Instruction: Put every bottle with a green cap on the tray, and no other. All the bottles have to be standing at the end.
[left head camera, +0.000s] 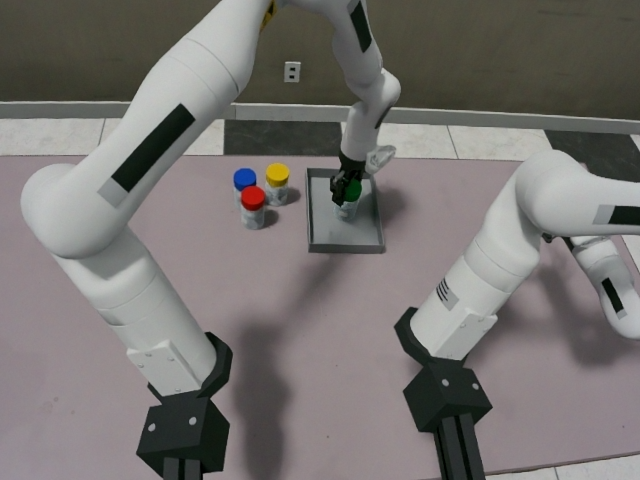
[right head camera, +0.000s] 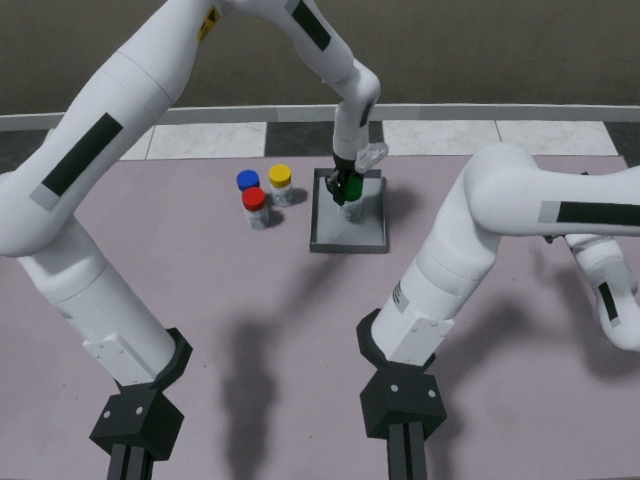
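The bottle with the green cap (left head camera: 347, 208) (right head camera: 351, 209) is upright within the outline of the grey tray (left head camera: 346, 248) (right head camera: 348, 248); I cannot tell whether its base touches the tray floor. My left gripper (left head camera: 345, 187) (right head camera: 344, 187) is shut on this bottle near its cap, and its black fingers partly cover it. My right gripper (left head camera: 550, 238) (right head camera: 551, 238) is far to the right, mostly hidden behind its own arm; it holds nothing and looks open.
Left of the tray stand a blue-capped bottle (left head camera: 244, 178) (right head camera: 248, 179), a red-capped bottle (left head camera: 253, 217) (right head camera: 258, 217) and a yellow-capped bottle (left head camera: 277, 193) (right head camera: 281, 194), close together and upright. The red-capped one partly hides the blue-capped one.
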